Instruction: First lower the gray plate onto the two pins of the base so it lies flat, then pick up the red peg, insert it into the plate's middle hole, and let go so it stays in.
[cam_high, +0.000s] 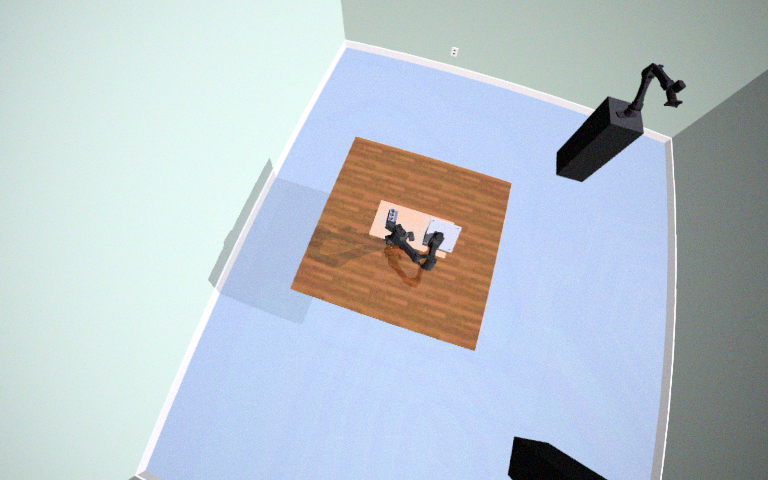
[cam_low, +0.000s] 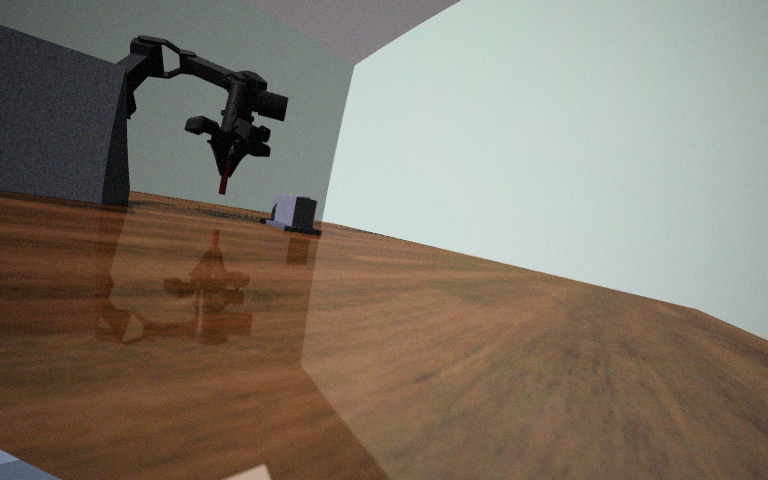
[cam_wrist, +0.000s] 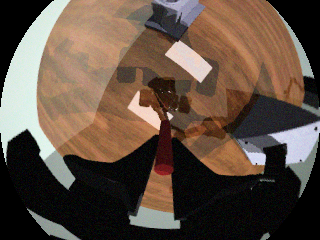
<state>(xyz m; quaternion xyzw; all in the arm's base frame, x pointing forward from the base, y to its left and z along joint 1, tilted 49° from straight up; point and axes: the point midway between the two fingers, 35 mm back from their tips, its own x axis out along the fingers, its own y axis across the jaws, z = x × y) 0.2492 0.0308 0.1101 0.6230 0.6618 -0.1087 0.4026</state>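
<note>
Right now the gray plate is 19 cm to the right of my gripper tip, 9 cm ahead of it and 4 cm below it. The rest, counted from my gripper tip: base: 19 cm to the right, 9 cm ahead, 7 cm below; then red peg: right at my gripper tip.
</note>
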